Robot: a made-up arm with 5 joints.
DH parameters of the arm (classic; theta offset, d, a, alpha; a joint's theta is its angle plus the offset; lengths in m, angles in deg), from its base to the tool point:
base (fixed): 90 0.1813 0 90
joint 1: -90 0.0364 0.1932 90
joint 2: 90 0.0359 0.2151 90
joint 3: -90 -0.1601 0.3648 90
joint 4: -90 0.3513 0.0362 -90
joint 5: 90 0.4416 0.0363 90
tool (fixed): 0 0.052 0 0
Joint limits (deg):
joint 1: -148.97..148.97
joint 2: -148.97..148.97
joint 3: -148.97..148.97
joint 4: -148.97..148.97
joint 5: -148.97..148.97
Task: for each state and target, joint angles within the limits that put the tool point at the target. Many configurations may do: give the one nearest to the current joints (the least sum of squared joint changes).
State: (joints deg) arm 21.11 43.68 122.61 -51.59 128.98
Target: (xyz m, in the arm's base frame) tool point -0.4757 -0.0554 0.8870
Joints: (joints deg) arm 9.41 87.81 111.64 -64.01 129.61
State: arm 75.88 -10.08 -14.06 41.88 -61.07
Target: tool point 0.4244 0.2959 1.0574
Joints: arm 98.92 -37.19 40.83 26.28 -62.67
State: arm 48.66 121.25 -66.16 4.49 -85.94
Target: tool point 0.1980 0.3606 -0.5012
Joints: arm 36.19 90.45 -65.02 54.74 -87.03
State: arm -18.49 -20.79 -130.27 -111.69 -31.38
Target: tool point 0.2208 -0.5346 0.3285
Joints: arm 25.98 -1.58 -108.02 -103.98 -31.27
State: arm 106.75 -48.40 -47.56 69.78 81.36
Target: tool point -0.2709 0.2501 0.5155
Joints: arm 106.15 -31.61 -18.11 86.76 80.72
